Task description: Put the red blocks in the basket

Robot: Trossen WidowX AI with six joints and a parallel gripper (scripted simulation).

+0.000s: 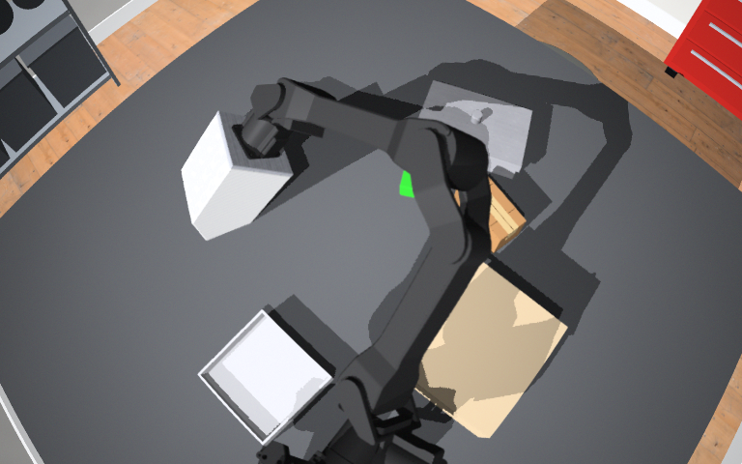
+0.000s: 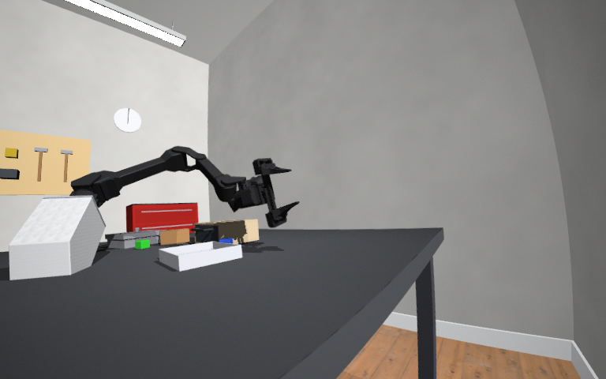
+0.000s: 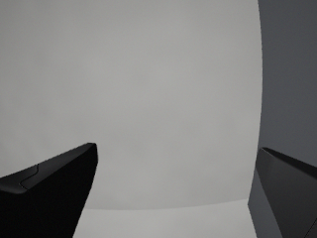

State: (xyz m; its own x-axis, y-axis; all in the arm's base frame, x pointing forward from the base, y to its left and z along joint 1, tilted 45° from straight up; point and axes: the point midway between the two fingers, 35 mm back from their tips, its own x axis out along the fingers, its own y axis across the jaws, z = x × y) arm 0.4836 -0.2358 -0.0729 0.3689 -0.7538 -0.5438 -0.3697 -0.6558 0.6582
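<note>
Right now the knobbed lid is 390 mm behind my hand, 570 mm to the left of it and 110 mm below it. Round my hand: white basket 210 mm behind, 60 mm to the left, 150 mm below; blue block 110 mm behind, 180 mm to the left, 140 mm below; tan drawer unit 60 mm behind, 340 mm to the left, 120 mm below.
</note>
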